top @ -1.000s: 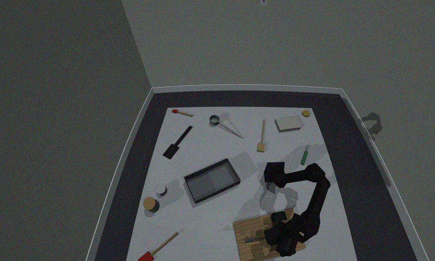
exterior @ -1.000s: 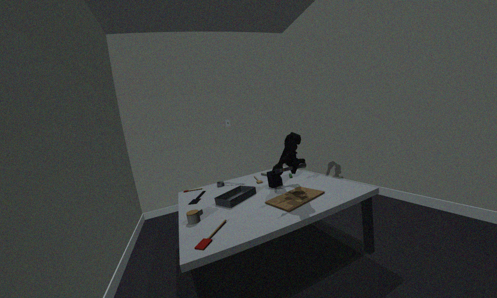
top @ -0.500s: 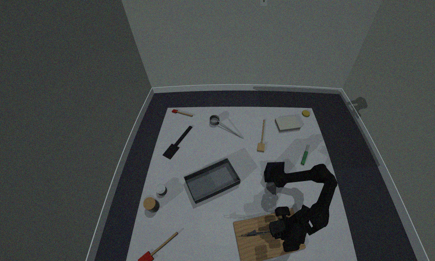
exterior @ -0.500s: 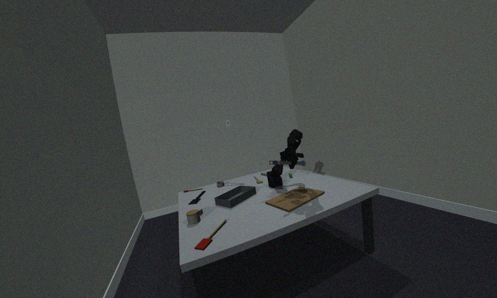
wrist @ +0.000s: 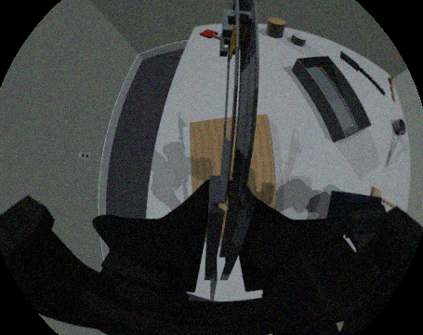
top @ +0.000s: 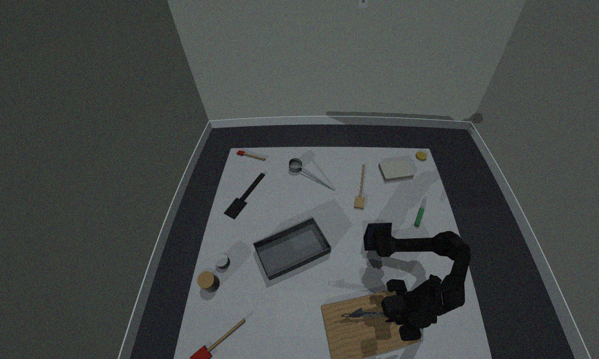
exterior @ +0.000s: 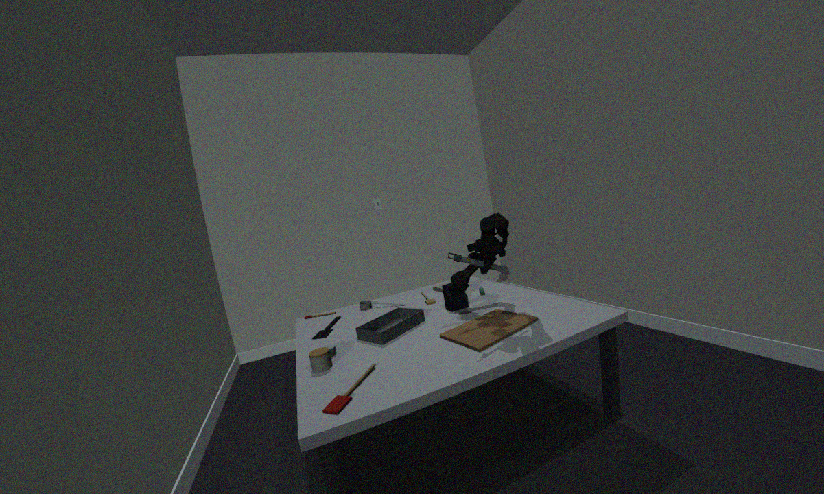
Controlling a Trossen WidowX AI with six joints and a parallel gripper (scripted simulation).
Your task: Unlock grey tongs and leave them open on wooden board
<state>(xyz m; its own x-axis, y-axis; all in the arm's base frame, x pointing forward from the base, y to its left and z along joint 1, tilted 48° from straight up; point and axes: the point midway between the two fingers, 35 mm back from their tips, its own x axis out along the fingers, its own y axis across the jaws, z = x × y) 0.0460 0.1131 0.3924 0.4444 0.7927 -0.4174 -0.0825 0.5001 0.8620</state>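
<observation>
My gripper tip is 10 mm to the left of the wooden board and 240 mm above it. Round my gripper tip: red spatula: 630 mm ahead, 90 mm to the left, 240 mm below; then wooden-lidded jar: 690 mm ahead, 170 mm to the right, 210 mm below; then dark roasting tin: 330 mm ahead, 350 mm to the right, 210 mm below.
</observation>
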